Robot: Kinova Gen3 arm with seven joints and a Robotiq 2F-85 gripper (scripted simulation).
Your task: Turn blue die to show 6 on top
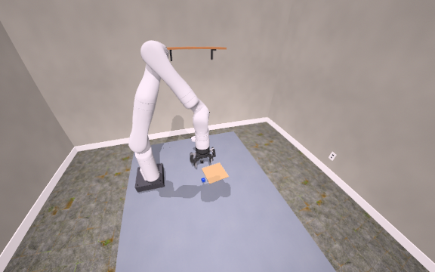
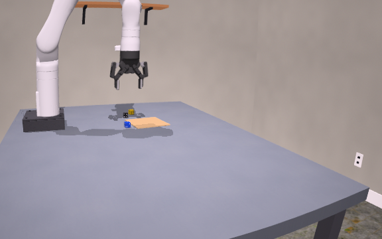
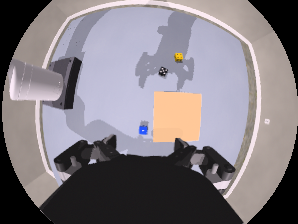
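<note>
Now: hand 1 cm past the blue die, 1 cm to the left of it and 14 cm above it. Also, from my hand: black die: 1 cm ahead, 15 cm to the left, 14 cm below; mat: 8 cm ahead, 4 cm to the left, 15 cm below; yellow die: 5 cm ahead, 21 cm to the left, 14 cm below.
</note>
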